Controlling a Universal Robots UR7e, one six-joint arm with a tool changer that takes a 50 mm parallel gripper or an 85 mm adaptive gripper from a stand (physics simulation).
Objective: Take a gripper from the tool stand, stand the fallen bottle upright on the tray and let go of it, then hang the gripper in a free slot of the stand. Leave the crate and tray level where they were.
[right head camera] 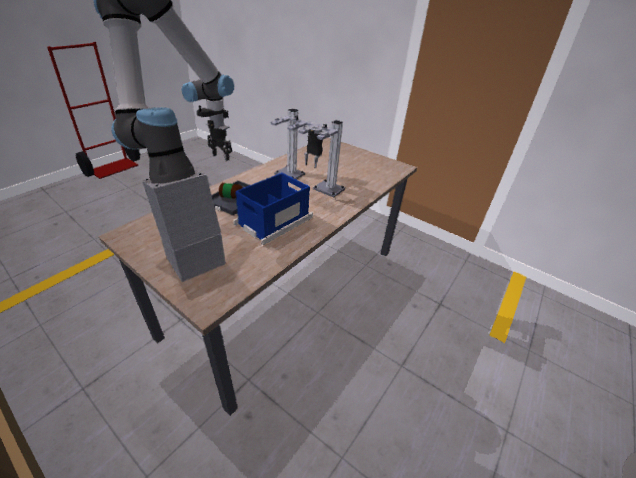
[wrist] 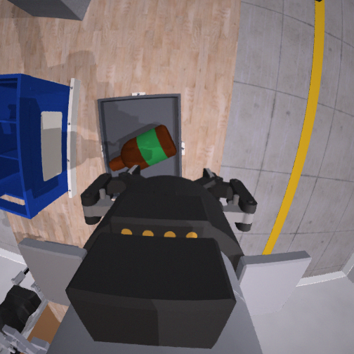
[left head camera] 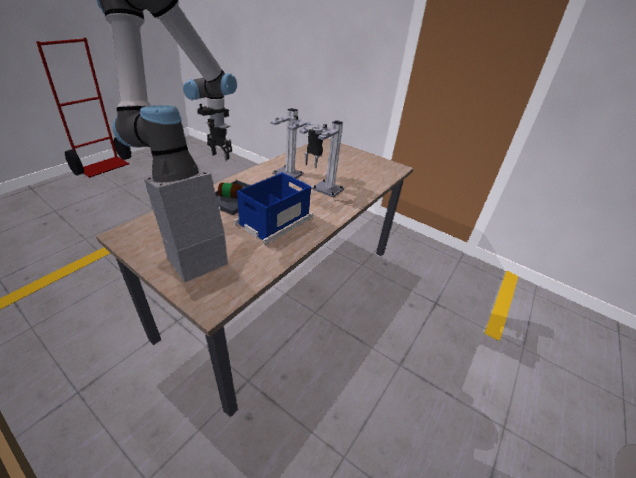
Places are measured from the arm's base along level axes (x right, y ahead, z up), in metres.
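Where they show: arm's base, link origin: (right head camera: pixel 173 177) (left head camera: pixel 176 176).
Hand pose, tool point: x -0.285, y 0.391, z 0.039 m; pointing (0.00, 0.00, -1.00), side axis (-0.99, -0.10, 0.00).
Observation:
Each offset is from my tool point to the top centre of the thing.
My gripper (left head camera: pixel 220 153) (right head camera: pixel 221 153) (wrist: pixel 171 173), the adaptive one with jointed black fingers, is on the arm, open and empty, high above the table. The brown bottle @[dx +0.075, dy +0.014, dz -0.304 m] (left head camera: pixel 228 190) (right head camera: pixel 229 190) (wrist: pixel 150 148) with a green band lies on its side on the dark grey tray @[dx +0.077, dy +0.012, dz -0.358 m] (left head camera: pixel 227 206) (right head camera: pixel 226 204) (wrist: pixel 135 107). In the wrist view its neck points left and slightly toward the gripper, and the gripper covers the tray's near part. The tool stand (left head camera: pixel 334 159) (right head camera: pixel 334 159) has two posts. A second gripper (left head camera: pixel 314 143) (right head camera: pixel 314 143) (wrist: pixel 20 304) with thin fingers hangs in it.
The blue crate @[dx +0.364, dy +0.011, dz -0.208 m] (left head camera: pixel 253 215) (right head camera: pixel 252 215) (wrist: pixel 59 100) stands level beside the tray, with white strips at its base. The grey pedestal (left head camera: pixel 190 221) (right head camera: pixel 187 221) carries the arm at the table's near end. A red hand truck (left head camera: pixel 79 103) (right head camera: pixel 89 105) stands by the wall.

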